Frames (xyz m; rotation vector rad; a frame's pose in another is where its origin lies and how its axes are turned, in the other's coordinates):
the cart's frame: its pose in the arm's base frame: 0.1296 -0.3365 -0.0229 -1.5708 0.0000 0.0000
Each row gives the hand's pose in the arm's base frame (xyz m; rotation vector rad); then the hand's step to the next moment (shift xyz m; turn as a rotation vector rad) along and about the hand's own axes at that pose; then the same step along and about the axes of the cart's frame.
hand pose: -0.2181 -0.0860 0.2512 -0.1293 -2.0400 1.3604
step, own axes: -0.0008 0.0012 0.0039 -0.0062 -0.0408 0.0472
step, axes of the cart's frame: -0.0020 0.0023 -0.0029 -0.0114 -0.0209 -0.0580
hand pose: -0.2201 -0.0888 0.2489 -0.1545 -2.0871 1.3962
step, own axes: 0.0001 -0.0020 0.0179 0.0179 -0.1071 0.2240
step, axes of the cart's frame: -0.0094 0.0027 -0.0151 -0.1121 -0.0441 -0.2178
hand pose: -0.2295 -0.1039 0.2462 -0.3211 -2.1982 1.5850
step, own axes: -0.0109 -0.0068 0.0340 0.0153 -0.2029 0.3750
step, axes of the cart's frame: -0.0054 0.0048 -0.0356 -0.1734 -0.0932 -0.3785
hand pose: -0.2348 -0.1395 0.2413 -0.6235 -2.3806 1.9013
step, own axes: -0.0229 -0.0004 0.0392 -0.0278 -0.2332 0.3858
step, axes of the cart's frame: 0.0104 0.0044 -0.0440 -0.1454 -0.1286 -0.4078
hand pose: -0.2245 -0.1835 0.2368 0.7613 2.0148 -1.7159
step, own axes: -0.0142 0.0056 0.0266 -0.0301 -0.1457 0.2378
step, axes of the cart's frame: 0.0131 0.0004 -0.0277 -0.0807 -0.0887 -0.2536
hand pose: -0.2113 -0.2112 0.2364 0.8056 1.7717 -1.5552
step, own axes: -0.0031 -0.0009 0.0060 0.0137 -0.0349 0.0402
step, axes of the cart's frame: 0.0016 -0.0024 -0.0062 -0.0332 -0.0063 -0.0434
